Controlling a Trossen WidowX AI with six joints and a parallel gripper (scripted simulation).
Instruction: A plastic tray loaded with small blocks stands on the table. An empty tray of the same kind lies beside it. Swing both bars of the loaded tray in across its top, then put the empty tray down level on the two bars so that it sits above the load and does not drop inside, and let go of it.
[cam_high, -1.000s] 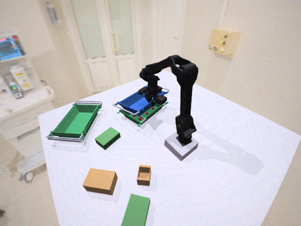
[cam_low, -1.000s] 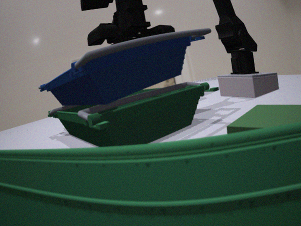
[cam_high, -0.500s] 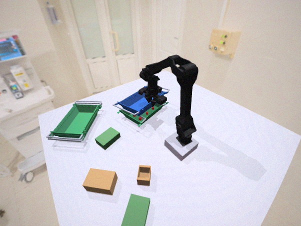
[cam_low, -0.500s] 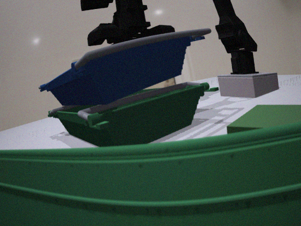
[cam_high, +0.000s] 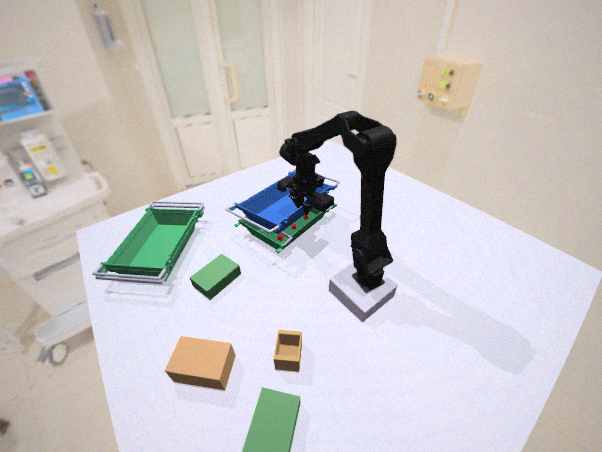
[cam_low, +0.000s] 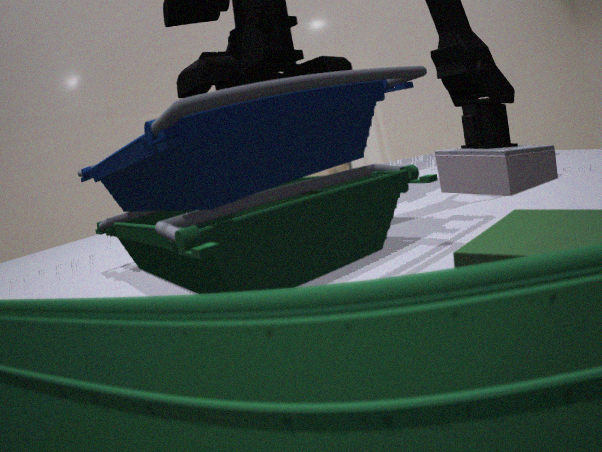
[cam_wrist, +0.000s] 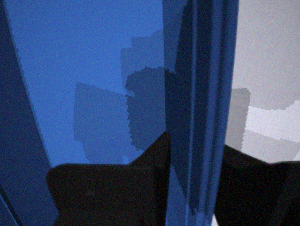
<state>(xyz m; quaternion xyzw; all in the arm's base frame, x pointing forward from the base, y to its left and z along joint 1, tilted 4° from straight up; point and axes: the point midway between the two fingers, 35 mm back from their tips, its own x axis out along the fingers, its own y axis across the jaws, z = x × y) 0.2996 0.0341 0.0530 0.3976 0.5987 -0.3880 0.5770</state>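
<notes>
Now: gripper tip 70 mm short of the blue tray, 30 mm to the right of it and 30 mm below it. The rest, counted from my gripper tip: open box 360 mm behind, 230 mm to the left, 70 mm below.
</notes>
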